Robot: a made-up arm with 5 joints. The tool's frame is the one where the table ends. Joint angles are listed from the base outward.
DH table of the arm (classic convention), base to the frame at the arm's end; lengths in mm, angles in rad. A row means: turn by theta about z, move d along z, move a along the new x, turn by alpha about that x. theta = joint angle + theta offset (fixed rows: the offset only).
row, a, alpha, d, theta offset
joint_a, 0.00, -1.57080, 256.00, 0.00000
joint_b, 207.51, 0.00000, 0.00, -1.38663
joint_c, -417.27, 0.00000, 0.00, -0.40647
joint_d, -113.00, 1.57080, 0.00, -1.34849
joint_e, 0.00, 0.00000, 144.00, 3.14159
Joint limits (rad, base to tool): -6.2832..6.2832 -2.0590..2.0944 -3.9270..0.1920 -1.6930..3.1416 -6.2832..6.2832
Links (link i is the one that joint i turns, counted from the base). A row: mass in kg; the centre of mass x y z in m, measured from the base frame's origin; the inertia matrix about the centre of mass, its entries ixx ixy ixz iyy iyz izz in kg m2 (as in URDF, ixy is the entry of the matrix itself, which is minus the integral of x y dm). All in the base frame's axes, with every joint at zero. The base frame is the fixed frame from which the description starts. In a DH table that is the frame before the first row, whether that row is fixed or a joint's. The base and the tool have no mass.
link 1: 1.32; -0.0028 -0.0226 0.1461; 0.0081 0 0 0.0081 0 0.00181
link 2: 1.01; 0.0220 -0.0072 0.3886; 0.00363 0 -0.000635 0.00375 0 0.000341
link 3: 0.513; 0.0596 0.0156 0.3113; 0.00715 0 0.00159 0.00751 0 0.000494
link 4: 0.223; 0.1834 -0.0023 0.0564; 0.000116 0 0 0.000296 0 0.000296
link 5: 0.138; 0.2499 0.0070 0.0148; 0.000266 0 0 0.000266 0 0.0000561
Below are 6 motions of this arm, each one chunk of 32 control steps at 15 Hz.
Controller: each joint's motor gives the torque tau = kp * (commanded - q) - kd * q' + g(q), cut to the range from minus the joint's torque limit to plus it. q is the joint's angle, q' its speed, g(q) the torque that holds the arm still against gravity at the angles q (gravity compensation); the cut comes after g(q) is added. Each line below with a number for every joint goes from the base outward.
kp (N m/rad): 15 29 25 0.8 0.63
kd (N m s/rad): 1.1 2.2 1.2 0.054 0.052
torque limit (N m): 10 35 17 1.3 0.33
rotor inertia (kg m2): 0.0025 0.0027 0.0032 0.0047 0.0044
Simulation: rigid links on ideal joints. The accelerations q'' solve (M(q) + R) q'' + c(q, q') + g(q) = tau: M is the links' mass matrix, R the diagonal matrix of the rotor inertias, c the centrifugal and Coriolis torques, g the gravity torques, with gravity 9.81 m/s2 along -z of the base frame. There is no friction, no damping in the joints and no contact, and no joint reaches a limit. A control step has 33 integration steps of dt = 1/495 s. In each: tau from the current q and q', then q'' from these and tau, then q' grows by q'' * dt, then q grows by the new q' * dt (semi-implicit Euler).
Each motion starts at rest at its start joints. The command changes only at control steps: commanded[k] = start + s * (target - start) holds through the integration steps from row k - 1 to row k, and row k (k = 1, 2, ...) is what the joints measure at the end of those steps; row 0 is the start. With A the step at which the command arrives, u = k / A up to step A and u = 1 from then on. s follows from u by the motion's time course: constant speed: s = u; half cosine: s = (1 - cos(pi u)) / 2; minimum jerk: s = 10 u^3 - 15 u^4 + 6 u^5; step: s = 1 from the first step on.
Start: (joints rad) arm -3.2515 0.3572 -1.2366 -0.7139 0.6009
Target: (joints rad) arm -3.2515 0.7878 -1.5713 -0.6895 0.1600
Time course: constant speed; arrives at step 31
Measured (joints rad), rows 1 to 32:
1: -3.2515 0.3643 -1.2456 -0.7175 0.5975
2: -3.2515 0.3751 -1.2572 -0.7200 0.5880
3: -3.2515 0.3879 -1.2682 -0.7196 0.5738
4: -3.2515 0.4021 -1.2784 -0.7168 0.5575
5: -3.2515 0.4168 -1.2884 -0.7129 0.5410
6: -3.2515 0.4315 -1.2985 -0.7091 0.5254
7: -3.2515 0.4459 -1.3091 -0.7062 0.5107
8: -3.2515 0.4598 -1.3199 -0.7046 0.4966
9: -3.2515 0.4735 -1.3310 -0.7042 0.4828
10: -3.2515 0.4872 -1.3420 -0.7045 0.4689
11: -3.2515 0.5009 -1.3529 -0.7050 0.4549
12: -3.2515 0.5147 -1.3637 -0.7051 0.4407
13: -3.2515 0.5286 -1.3744 -0.7047 0.4264
14: -3.2515 0.5425 -1.3852 -0.7038 0.4121
15: -3.2515 0.5565 -1.3959 -0.7026 0.3979
16: -3.2515 0.5704 -1.4067 -0.7014 0.3836
17: -3.2515 0.5843 -1.4175 -0.7002 0.3694
18: -3.2515 0.5982 -1.4283 -0.6993 0.3552
19: -3.2515 0.6121 -1.4391 -0.6985 0.3410
20: -3.2515 0.6259 -1.4499 -0.6979 0.3268
21: -3.2515 0.6398 -1.4607 -0.6973 0.3125
22: -3.2515 0.6537 -1.4715 -0.6966 0.2983
23: -3.2515 0.6676 -1.4823 -0.6959 0.2841
24: -3.2515 0.6815 -1.4930 -0.6951 0.2699
25: -3.2515 0.6954 -1.5038 -0.6942 0.2557
26: -3.2515 0.7093 -1.5146 -0.6934 0.2414
27: -3.2515 0.7232 -1.5254 -0.6925 0.2272
28: -3.2515 0.7371 -1.5362 -0.6917 0.2130
29: -3.2515 0.7509 -1.5470 -0.6910 0.1988
30: -3.2515 0.7648 -1.5578 -0.6902 0.1845
31: -3.2515 0.7787 -1.5686 -0.6894 0.1703
32: -3.2515 0.7858 -1.5700 -0.6858 0.1595

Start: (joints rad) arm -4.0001 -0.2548 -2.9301 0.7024 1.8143
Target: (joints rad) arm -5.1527 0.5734 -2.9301 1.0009 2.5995
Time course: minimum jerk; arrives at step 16
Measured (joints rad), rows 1 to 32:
1: -4.0015 -0.2542 -2.9306 0.7021 1.8147
2: -4.0113 -0.2502 -2.9334 0.6998 1.8182
3: -4.0379 -0.2382 -2.9392 0.6921 1.8296
4: -4.0874 -0.2133 -2.9470 0.6779 1.8543
5: -4.1619 -0.1717 -2.9545 0.6616 1.8961
6: -4.2590 -0.1114 -2.9594 0.6531 1.9558
7: -4.3725 -0.0326 -2.9598 0.6640 2.0314
8: -4.4952 0.0618 -2.9548 0.7030 2.1191
9: -4.6200 0.1666 -2.9446 0.7725 2.2136
10: -4.7388 0.2750 -2.9306 0.8665 2.3089
11: -4.8479 0.3792 -2.9149 0.9721 2.3987
12: -4.9469 0.4714 -2.9000 1.0737 2.4773
13: -5.0333 0.5449 -2.8883 1.1574 2.5398
14: -5.1035 0.5951 -2.8821 1.2132 2.5834
15: -5.1532 0.6205 -2.8824 1.2353 2.6078
16: -5.1794 0.6243 -2.8898 1.2209 2.6156
17: -5.1838 0.6132 -2.9032 1.1718 2.6127
18: -5.1735 0.5951 -2.9190 1.0974 2.6058
19: -5.1588 0.5765 -2.9332 1.0149 2.5995
20: -5.1483 0.5619 -2.9432 0.9442 2.5960
21: -5.1453 0.5536 -2.9477 0.9003 2.5950
22: -5.1474 0.5518 -2.9471 0.8889 2.5955
23: -5.1509 0.5554 -2.9428 0.9063 2.5967
24: -5.1533 0.5621 -2.9367 0.9424 2.5980
25: -5.1541 0.5697 -2.9306 0.9843 2.5990
26: -5.1538 0.5763 -2.9258 1.0204 2.5997
27: -5.1532 0.5808 -2.9231 1.0437 2.6002
28: -5.1527 0.5826 -2.9225 1.0516 2.6005
29: -5.1524 0.5819 -2.9238 1.0460 2.6004
30: -5.1524 0.5794 -2.9262 1.0316 2.6002
31: -5.1525 0.5762 -2.9290 1.0136 2.5999
32: -5.1527 0.5730 -2.9313 0.9970 2.5995

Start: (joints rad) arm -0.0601 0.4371 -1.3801 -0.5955 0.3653
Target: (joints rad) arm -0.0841 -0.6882 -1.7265 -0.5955 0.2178
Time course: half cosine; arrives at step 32
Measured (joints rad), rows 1 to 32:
1: -0.0601 0.4363 -1.3800 -0.5950 0.3652
2: -0.0602 0.4329 -1.3801 -0.5933 0.3646
3: -0.0603 0.4252 -1.3819 -0.5900 0.3634
4: -0.0606 0.4118 -1.3860 -0.5859 0.3613
5: -0.0610 0.3922 -1.3928 -0.5819 0.3586
6: -0.0615 0.3668 -1.4019 -0.5790 0.3552
7: -0.0622 0.3360 -1.4128 -0.5775 0.3514
8: -0.0630 0.3008 -1.4250 -0.5773 0.3470
9: -0.0639 0.2616 -1.4381 -0.5777 0.3421
10: -0.0649 0.2189 -1.4521 -0.5781 0.3367
11: -0.0659 0.1732 -1.4669 -0.5779 0.3309
12: -0.0670 0.1247 -1.4825 -0.5771 0.3246
13: -0.0681 0.0738 -1.4989 -0.5758 0.3179
14: -0.0693 0.0209 -1.5158 -0.5744 0.3110
15: -0.0705 -0.0335 -1.5331 -0.5732 0.3040
16: -0.0717 -0.0888 -1.5507 -0.5727 0.2968
17: -0.0729 -0.1446 -1.5683 -0.5729 0.2896
18: -0.0740 -0.2002 -1.5858 -0.5738 0.2825
19: -0.0752 -0.2551 -1.6029 -0.5753 0.2754
20: -0.0762 -0.3088 -1.6195 -0.5773 0.2685
21: -0.0773 -0.3607 -1.6355 -0.5794 0.2618
22: -0.0783 -0.4103 -1.6507 -0.5818 0.2553
23: -0.0792 -0.4572 -1.6649 -0.5843 0.2493
24: -0.0801 -0.5009 -1.6781 -0.5868 0.2436
25: -0.0808 -0.5410 -1.6901 -0.5894 0.2384
26: -0.0816 -0.5771 -1.7007 -0.5921 0.2337
27: -0.0822 -0.6089 -1.7100 -0.5947 0.2296
28: -0.0827 -0.6360 -1.7177 -0.5971 0.2260
29: -0.0832 -0.6581 -1.7239 -0.5993 0.2232
30: -0.0835 -0.6751 -1.7285 -0.6012 0.2209
31: -0.0837 -0.6869 -1.7313 -0.6027 0.2194
32: -0.0839 -0.6932 -1.7325 -0.6037 0.2185

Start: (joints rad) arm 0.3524 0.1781 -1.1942 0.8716 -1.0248
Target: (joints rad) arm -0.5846 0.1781 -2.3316 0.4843 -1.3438
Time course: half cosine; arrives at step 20
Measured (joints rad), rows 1 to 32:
1: 0.3513 0.1794 -1.1979 0.8743 -1.0254
2: 0.3457 0.1829 -1.2114 0.8834 -1.0279
3: 0.3315 0.1871 -1.2383 0.8970 -1.0337
4: 0.3054 0.1906 -1.2796 0.9074 -1.0432
5: 0.2667 0.1928 -1.3344 0.9061 -1.0566
6: 0.2158 0.1934 -1.4012 0.8887 -1.0731
7: 0.1544 0.1928 -1.4778 0.8564 -1.0924
8: 0.0847 0.1912 -1.5616 0.8141 -1.1137
9: 0.0088 0.1889 -1.6500 0.7682 -1.1368
10: -0.0709 0.1863 -1.7405 0.7238 -1.1613
11: -0.1517 0.1837 -1.8309 0.6834 -1.1867
12: -0.2309 0.1813 -1.9190 0.6474 -1.2124
13: -0.3057 0.1791 -2.0032 0.6144 -1.2377
14: -0.3739 0.1767 -2.0816 0.5828 -1.2617
15: -0.4338 0.1741 -2.1526 0.5515 -1.2836
16: -0.4844 0.1712 -2.2145 0.5204 -1.3028
17: -0.5254 0.1681 -2.2658 0.4904 -1.3188
18: -0.5565 0.1650 -2.3050 0.4634 -1.3311
19: -0.5774 0.1624 -2.3308 0.4415 -1.3397
20: -0.5880 0.1605 -2.3425 0.4268 -1.3444
21: -0.5898 0.1610 -2.3435 0.4223 -1.3457
22: -0.5876 0.1651 -2.3399 0.4309 -1.3450
23: -0.5852 0.1711 -2.3350 0.4510 -1.3439
24: -0.5840 0.1771 -2.3306 0.4764 -1.3433
25: -0.5839 0.1815 -2.3277 0.4994 -1.3434
26: -0.5843 0.1840 -2.3265 0.5140 -1.3439
27: -0.5846 0.1844 -2.3268 0.5178 -1.3444
28: -0.5848 0.1832 -2.3281 0.5121 -1.3446
29: -0.5848 0.1812 -2.3299 0.5007 -1.3445
30: -0.5847 0.1789 -2.3317 0.4880 -1.3442
31: -0.5846 0.1770 -2.3330 0.4775 -1.3438
32: -0.5845 0.1758 -2.3337 0.4714 -1.3435

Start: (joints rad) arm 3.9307 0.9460 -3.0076 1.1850 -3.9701
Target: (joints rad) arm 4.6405 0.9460 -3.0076 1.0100 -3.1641
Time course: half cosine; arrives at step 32
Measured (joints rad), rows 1 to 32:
1: 3.9310 0.9460 -3.0076 1.1849 -3.9696
2: 3.9323 0.9460 -3.0076 1.1844 -3.9674
3: 3.9361 0.9461 -3.0075 1.1832 -3.9619
4: 3.9432 0.9461 -3.0075 1.1811 -3.9523
5: 3.9545 0.9462 -3.0074 1.1781 -3.9384
6: 3.9701 0.9463 -3.0074 1.1742 -3.9205
7: 3.9896 0.9464 -3.0073 1.1696 -3.8990
8: 4.0127 0.9465 -3.0072 1.1644 -3.8743
9: 4.0386 0.9466 -3.0071 1.1586 -3.8467
10: 4.0667 0.9467 -3.0070 1.1524 -3.8165
11: 4.0966 0.9469 -3.0069 1.1457 -3.7840
12: 4.1280 0.9470 -3.0068 1.1385 -3.7494
13: 4.1605 0.9471 -3.0067 1.1309 -3.7130
14: 4.1942 0.9472 -3.0067 1.1229 -3.6751
15: 4.2287 0.9472 -3.0066 1.1146 -3.6363
16: 4.2638 0.9472 -3.0066 1.1060 -3.5967
17: 4.2992 0.9473 -3.0066 1.0974 -3.5569
18: 4.3347 0.9473 -3.0066 1.0887 -3.5171
19: 4.3697 0.9472 -3.0067 1.0802 -3.4778
20: 4.4040 0.9472 -3.0067 1.0718 -3.4394
21: 4.4371 0.9471 -3.0067 1.0636 -3.4022
22: 4.4687 0.9470 -3.0068 1.0557 -3.3665
23: 4.4985 0.9469 -3.0069 1.0481 -3.3328
24: 4.5262 0.9468 -3.0070 1.0410 -3.3013
25: 4.5516 0.9467 -3.0071 1.0344 -3.2725
26: 4.5744 0.9465 -3.0073 1.0283 -3.2464
27: 4.5944 0.9464 -3.0074 1.0230 -3.2234
28: 4.6115 0.9462 -3.0075 1.0184 -3.2038
29: 4.6254 0.9461 -3.0076 1.0146 -3.1876
30: 4.6361 0.9460 -3.0077 1.0117 -3.1751
31: 4.6434 0.9459 -3.0077 1.0097 -3.1664
32: 4.6473 0.9458 -3.0078 1.0086 -3.1616

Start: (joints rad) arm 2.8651 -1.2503 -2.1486 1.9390 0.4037
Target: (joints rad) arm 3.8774 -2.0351 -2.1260 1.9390 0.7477
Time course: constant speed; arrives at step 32
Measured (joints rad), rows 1 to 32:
1: 2.8733 -1.2582 -2.1421 1.9422 0.4059
2: 2.8957 -1.2735 -2.1374 1.9552 0.4125
3: 2.9283 -1.2955 -2.1368 1.9702 0.4230
4: 2.9648 -1.3223 -2.1393 1.9767 0.4355
5: 3.0008 -1.3515 -2.1429 1.9696 0.4484
6: 3.0348 -1.3809 -2.1461 1.9517 0.4605
7: 3.0670 -1.4091 -2.1481 1.9303 0.4717
8: 3.0981 -1.4357 -2.1486 1.9135 0.4823
9: 3.1290 -1.4607 -2.1479 1.9057 0.4926
10: 3.1601 -1.4845 -2.1462 1.9077 0.5031
11: 3.1916 -1.5077 -2.1442 1.9163 0.5137
12: 3.2235 -1.5307 -2.1421 1.9275 0.5244
13: 3.2554 -1.5538 -2.1403 1.9373 0.5353
14: 3.2873 -1.5774 -2.1390 1.9433 0.5462
15: 3.3191 -1.6016 -2.1382 1.9450 0.5570
16: 3.3507 -1.6263 -2.1378 1.9430 0.5677
17: 3.3822 -1.6513 -2.1377 1.9388 0.5785
18: 3.4137 -1.6764 -2.1375 1.9342 0.5892
19: 3.4453 -1.7015 -2.1373 1.9304 0.5999
20: 3.4769 -1.7264 -2.1368 1.9282 0.6106
21: 3.5086 -1.7511 -2.1362 1.9276 0.6214
22: 3.5404 -1.7755 -2.1353 1.9283 0.6321
23: 3.5723 -1.7998 -2.1344 1.9299 0.6429
24: 3.6041 -1.8240 -2.1334 1.9316 0.6537
25: 3.6359 -1.8483 -2.1325 1.9331 0.6645
26: 3.6677 -1.8726 -2.1317 1.9340 0.6752
27: 3.6994 -1.8970 -2.1309 1.9342 0.6860
28: 3.7311 -1.9215 -2.1302 1.9339 0.6968
29: 3.7628 -1.9461 -2.1296 1.9333 0.7075
30: 3.7945 -1.9707 -2.1290 1.9326 0.7182
31: 3.8262 -1.9953 -2.1283 1.9320 0.7290
32: 3.8579 -2.0198 -2.1276 1.9316 0.7397

